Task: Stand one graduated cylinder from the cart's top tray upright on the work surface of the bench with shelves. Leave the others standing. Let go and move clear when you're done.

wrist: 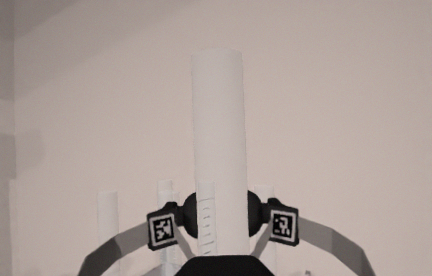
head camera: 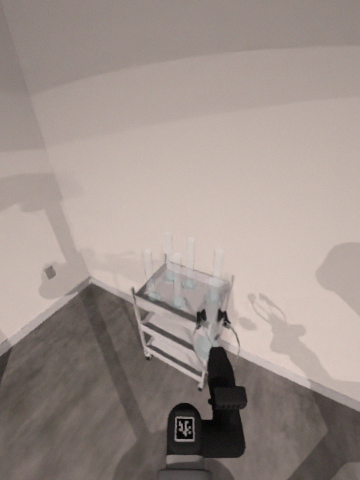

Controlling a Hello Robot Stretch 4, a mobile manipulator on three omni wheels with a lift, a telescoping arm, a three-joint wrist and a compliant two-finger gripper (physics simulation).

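Frame: origin at the robot's base, x right, y ahead, z up, level; millimetres.
Seen in the pictures: end effector, tool point: (wrist: 222, 210) (head camera: 211, 312).
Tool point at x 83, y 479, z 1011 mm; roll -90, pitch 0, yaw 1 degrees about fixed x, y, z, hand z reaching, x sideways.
Offsets run from my tool point to a thing's top centre. "spot": to the spot under its first point. Level surfaces: height alone.
My gripper (head camera: 212, 317) (wrist: 223, 214) is shut on a pale, clear graduated cylinder @(dx +0, dy +0, dz +129 mm) (head camera: 212, 326) (wrist: 219, 125), which stands upright between the fingertips. Its pale blue-green base shows below the fingers in the head view, in front of the cart's near right corner. Several other cylinders stand upright on the cart's top tray, among them a left one @(dx -259, dy +365, dz -40 mm) (head camera: 149, 275), a front middle one @(dx -115, dy +333, dz -40 mm) (head camera: 177, 280) and a right one @(dx +84, dy +368, dz -40 mm) (head camera: 217, 272). In the wrist view, tops of others show lower, at the left (wrist: 107, 212) and right (wrist: 265, 192). The bench with shelves does not show.
The white three-tier cart (head camera: 172, 367) stands near the wall (head camera: 200, 175), right of the room corner. Its corner post @(spot: dx -353, dy +330, dz -457 mm) (head camera: 137, 312) rises at the left. A small wall outlet @(dx -1254, dy +850, dz -581 mm) (head camera: 50, 272) is at the left. Dark floor @(dz -1038 mm) (head camera: 65, 390) lies in front of the cart.
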